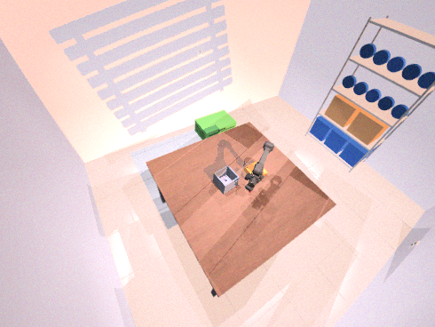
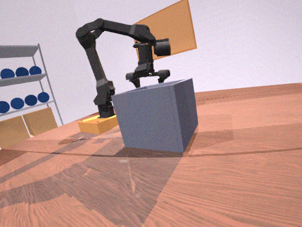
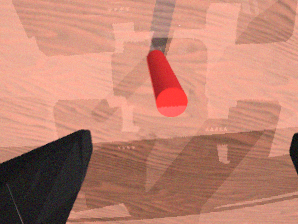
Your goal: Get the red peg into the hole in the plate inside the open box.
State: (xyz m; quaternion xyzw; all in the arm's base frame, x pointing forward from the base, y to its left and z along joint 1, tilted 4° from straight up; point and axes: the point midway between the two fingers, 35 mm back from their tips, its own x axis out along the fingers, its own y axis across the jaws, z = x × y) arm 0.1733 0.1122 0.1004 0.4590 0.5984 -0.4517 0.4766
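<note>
The red peg is 50 mm below my gripper tip, 10 mm to the right of it and 10 mm ahead of it. The rest, counted from my gripper tip: plate 210 mm to the right, 140 mm ahead, 50 mm below.
</note>
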